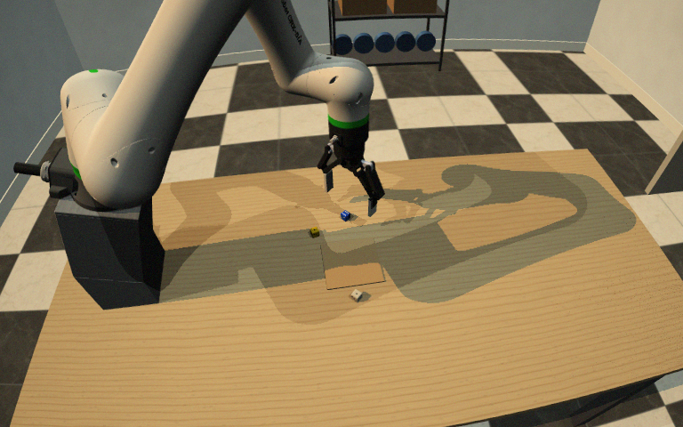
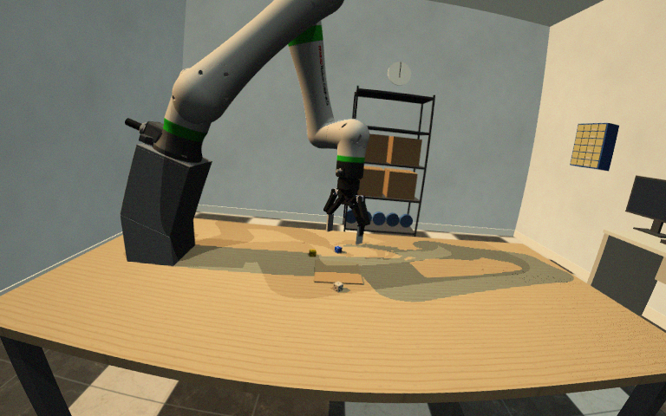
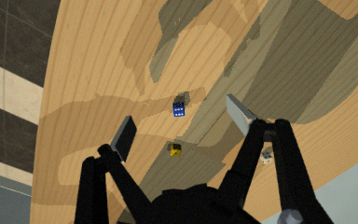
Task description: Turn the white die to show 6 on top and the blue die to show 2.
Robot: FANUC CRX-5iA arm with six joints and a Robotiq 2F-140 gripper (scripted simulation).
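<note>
Right now the blue die is 50 mm below my hand, 10 mm to the right of it and 10 mm behind it. From my hand the other things lie so: white die 270 mm to the right, 50 mm below, 20 mm behind; tan mat 160 mm to the right, 60 mm below, 20 mm behind; yellow die 100 mm behind, 60 mm to the right, 50 mm below.
</note>
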